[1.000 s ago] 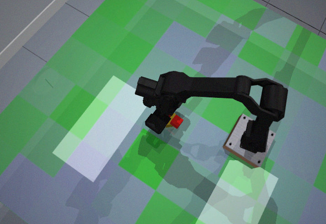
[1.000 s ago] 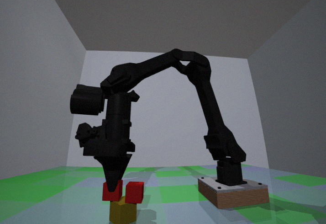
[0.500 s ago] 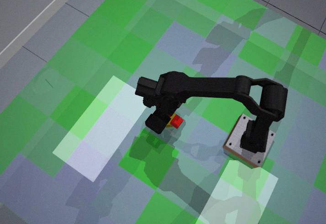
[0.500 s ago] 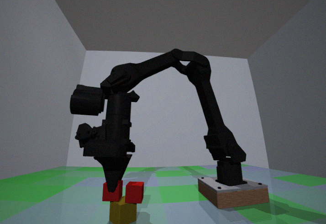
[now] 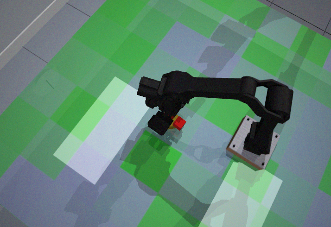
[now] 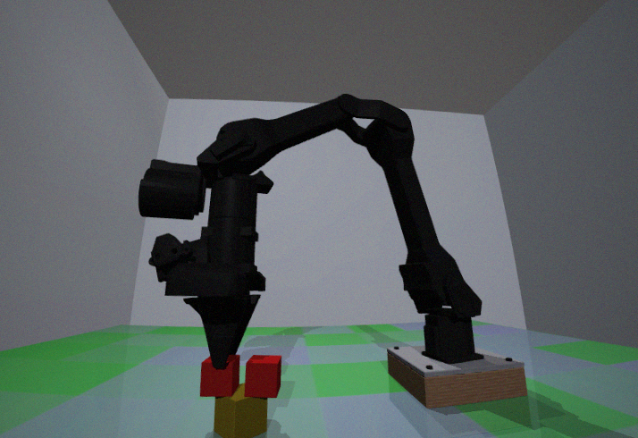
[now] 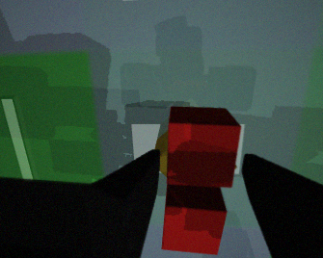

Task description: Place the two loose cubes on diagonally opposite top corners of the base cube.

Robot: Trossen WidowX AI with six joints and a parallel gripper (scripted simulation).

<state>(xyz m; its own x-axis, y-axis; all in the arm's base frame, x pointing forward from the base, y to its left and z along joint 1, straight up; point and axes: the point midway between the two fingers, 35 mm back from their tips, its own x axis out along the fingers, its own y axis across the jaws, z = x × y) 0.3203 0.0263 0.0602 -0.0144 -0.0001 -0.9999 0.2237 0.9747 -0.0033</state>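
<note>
Now: the yellow base cube 50 mm below my gripper tip and 20 mm behind it.
</note>
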